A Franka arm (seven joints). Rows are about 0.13 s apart.
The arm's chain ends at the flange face. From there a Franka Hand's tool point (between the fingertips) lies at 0.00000 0.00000 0.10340 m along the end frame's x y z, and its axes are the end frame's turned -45 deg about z.
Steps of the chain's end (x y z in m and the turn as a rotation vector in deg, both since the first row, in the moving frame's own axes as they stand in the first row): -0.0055 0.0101 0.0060 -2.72 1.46 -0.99; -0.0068 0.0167 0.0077 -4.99 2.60 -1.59; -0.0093 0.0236 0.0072 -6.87 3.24 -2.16; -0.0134 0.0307 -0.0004 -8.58 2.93 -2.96; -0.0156 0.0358 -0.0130 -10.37 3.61 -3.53
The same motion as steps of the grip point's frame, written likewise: -0.0126 0.0086 0.0058 -2.96 -0.89 -0.99; -0.0195 0.0167 0.0072 -5.37 -1.69 -1.59; -0.0276 0.0231 0.0063 -7.15 -2.57 -2.16; -0.0380 0.0270 -0.0017 -8.14 -4.00 -2.96; -0.0444 0.0323 -0.0149 -9.89 -4.78 -3.53
